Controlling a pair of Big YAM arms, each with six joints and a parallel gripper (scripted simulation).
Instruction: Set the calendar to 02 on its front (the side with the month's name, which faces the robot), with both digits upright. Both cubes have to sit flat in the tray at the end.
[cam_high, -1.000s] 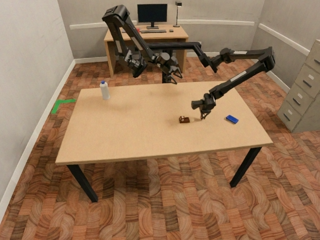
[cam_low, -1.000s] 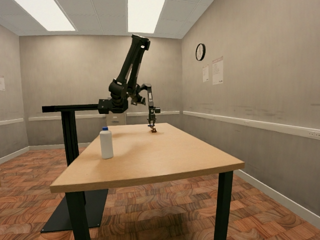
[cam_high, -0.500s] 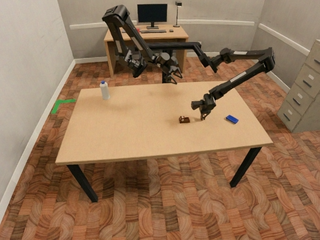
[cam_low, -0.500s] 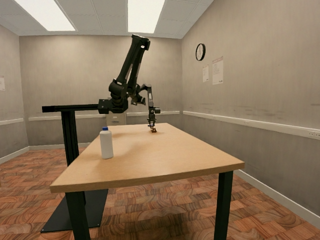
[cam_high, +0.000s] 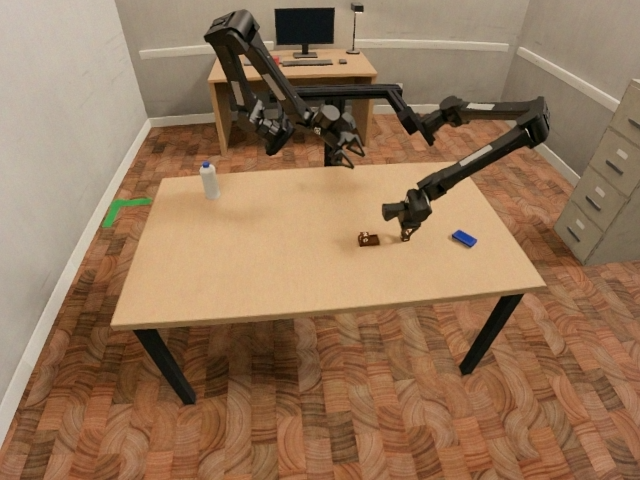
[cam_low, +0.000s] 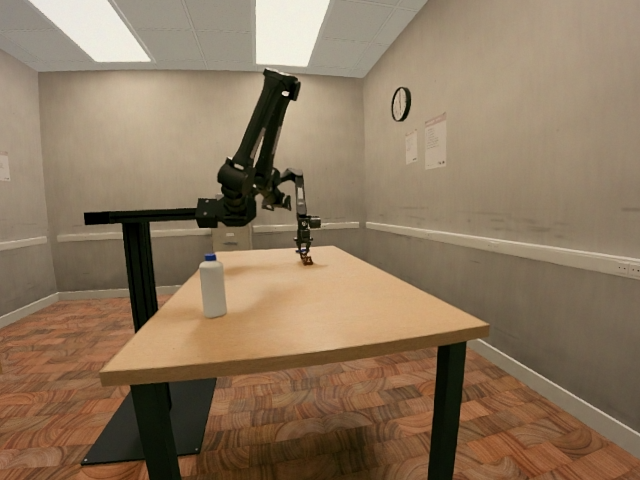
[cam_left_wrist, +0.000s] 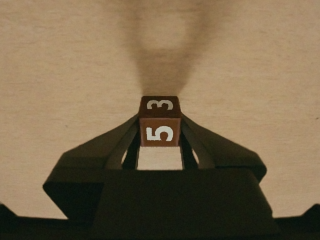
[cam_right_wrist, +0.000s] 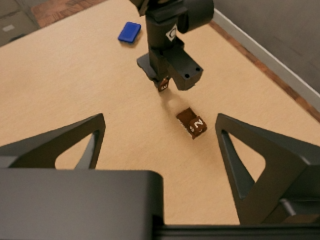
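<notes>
Now: left hand 14 cm to the left of the brown calendar tray, 2 cm above it and 1 cm past it. Round my left hand: flat blue block: 24 cm to the left, 4 cm ahead, 2 cm below.
</notes>
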